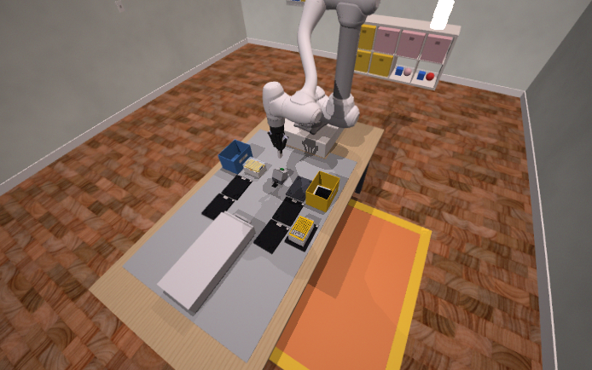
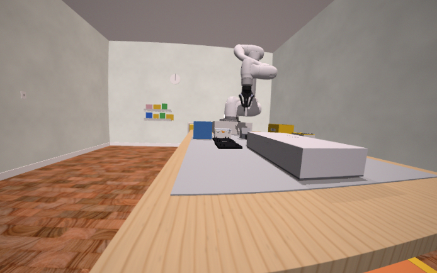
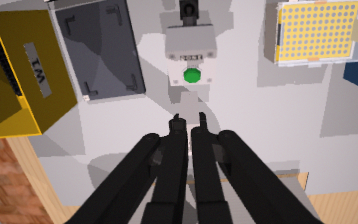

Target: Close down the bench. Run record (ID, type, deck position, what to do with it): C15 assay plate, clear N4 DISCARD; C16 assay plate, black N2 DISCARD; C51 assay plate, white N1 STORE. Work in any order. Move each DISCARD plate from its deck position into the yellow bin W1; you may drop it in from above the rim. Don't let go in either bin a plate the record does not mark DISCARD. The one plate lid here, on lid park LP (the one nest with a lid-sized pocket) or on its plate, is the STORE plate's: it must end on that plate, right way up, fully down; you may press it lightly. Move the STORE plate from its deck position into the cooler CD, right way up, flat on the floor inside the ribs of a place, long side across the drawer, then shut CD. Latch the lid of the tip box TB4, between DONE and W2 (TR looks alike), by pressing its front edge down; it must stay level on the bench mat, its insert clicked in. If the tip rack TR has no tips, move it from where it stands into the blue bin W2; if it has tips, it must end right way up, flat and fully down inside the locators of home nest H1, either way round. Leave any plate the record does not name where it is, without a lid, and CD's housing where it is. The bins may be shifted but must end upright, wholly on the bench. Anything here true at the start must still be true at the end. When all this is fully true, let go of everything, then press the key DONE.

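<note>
Right now the done key is 140 mm below my hand. The rest, counted from my hand: tip box TB4: 70 mm ahead, 180 mm to the right, 170 mm below; grey lid park: 10 mm ahead, 150 mm to the left, 200 mm below; black nest N3: 190 mm ahead, 200 mm to the left, 200 mm below.
</note>
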